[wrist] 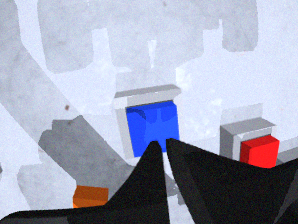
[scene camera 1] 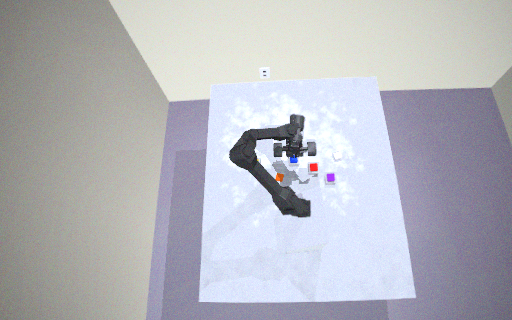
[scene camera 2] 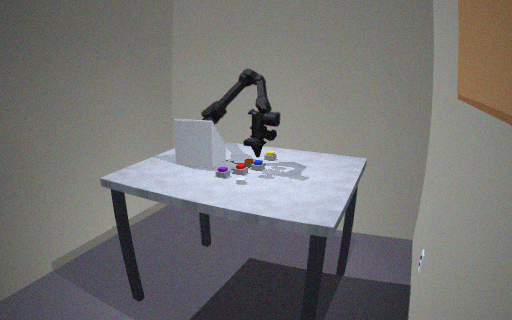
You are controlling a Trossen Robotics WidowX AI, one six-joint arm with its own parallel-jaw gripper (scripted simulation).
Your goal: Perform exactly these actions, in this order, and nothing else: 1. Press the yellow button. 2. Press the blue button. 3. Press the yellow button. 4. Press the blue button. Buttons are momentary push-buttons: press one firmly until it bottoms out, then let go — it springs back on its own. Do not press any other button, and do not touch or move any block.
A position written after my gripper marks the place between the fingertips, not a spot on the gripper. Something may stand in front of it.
My gripper (wrist: 161, 147) is shut and holds nothing. I also see a blue button (wrist: 152, 122) and a red button (wrist: 262, 152).
